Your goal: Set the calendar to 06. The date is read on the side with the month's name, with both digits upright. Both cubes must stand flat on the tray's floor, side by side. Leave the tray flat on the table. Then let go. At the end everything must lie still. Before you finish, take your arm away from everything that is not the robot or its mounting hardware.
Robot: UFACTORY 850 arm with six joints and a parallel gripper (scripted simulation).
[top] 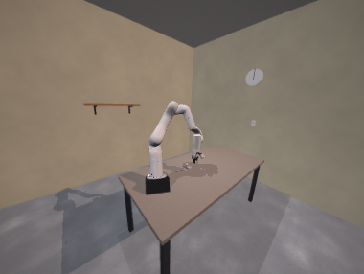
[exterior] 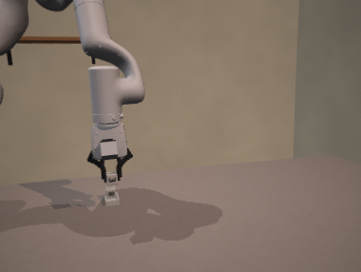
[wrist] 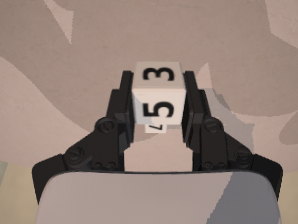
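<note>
My gripper is now 2 cm past the white calendar tray, 11 cm to the right of it and 12 cm above it. Also, from my hand: white number cube 1 cm below.
</note>
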